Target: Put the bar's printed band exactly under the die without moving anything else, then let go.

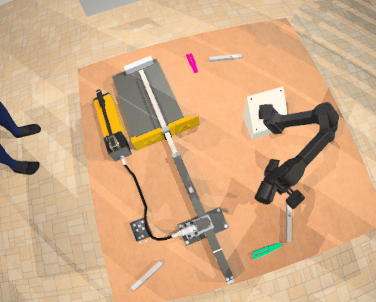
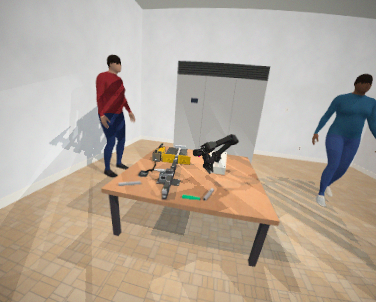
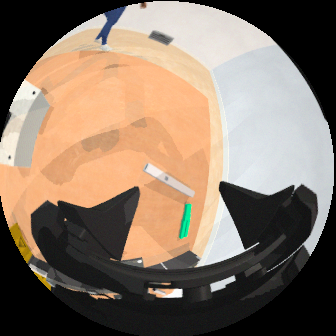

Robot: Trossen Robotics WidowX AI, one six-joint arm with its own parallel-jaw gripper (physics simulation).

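Seen in the pictures: gripper, fingertip midpoint: (image 1: pixel 290 197) (image 2: pixel 211 173) (image 3: pixel 180 187); arm's base, origin of the base link: (image 1: pixel 265 111).
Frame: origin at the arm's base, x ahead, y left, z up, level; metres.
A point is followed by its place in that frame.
Observation:
Pale flat bars lie on the table: one (image 1: pixel 289 227) {x -0.010, y 0.493, z -0.119 m} (image 2: pixel 208 194) {x -0.015, y 0.492, z -0.121 m} (image 3: pixel 172 182) {x -0.016, y 0.465, z -0.119 m} near the arm, another (image 1: pixel 146 275) {x 0.617, y 0.586, z -0.119 m} (image 2: pixel 130 183) {x 0.609, y 0.592, z -0.125 m} at the front left, and one (image 1: pixel 225 58) {x 0.080, y -0.410, z -0.125 m} at the back. No printed band can be made out on them. A metal press unit (image 1: pixel 202 224) {x 0.350, y 0.414, z -0.019 m} straddles a long dark rail (image 1: pixel 182 168) {x 0.393, y 0.165, z -0.064 m}; its die is too small to tell apart. A thin white line crosses the rail in front of the unit. My gripper (image 1: pixel 281 196) (image 3: pixel 180 187) {x -0.005, y 0.385, z 0.010 m} is open and empty, high above the table near the back end of the nearest bar.
A green forked piece (image 1: pixel 266 250) {x 0.107, y 0.571, z -0.128 m} (image 2: pixel 191 197) {x 0.097, y 0.575, z -0.126 m} (image 3: pixel 185 221) {x 0.100, y 0.561, z -0.127 m} lies beside the nearest bar. A magenta one (image 1: pixel 192 63) {x 0.259, y -0.404, z -0.127 m} lies at the back. A grey fixture with a yellow fence (image 1: pixel 187 126) {x 0.342, y -0.040, z -0.104 m}, a yellow unit (image 1: pixel 106 117) {x 0.693, y -0.114, z -0.010 m}, a black cable (image 1: pixel 144 195) {x 0.587, y 0.236, z -0.128 m} and a white block (image 1: pixel 252 127) {x 0.064, y 0.041, z -0.055 m} also occupy the table.

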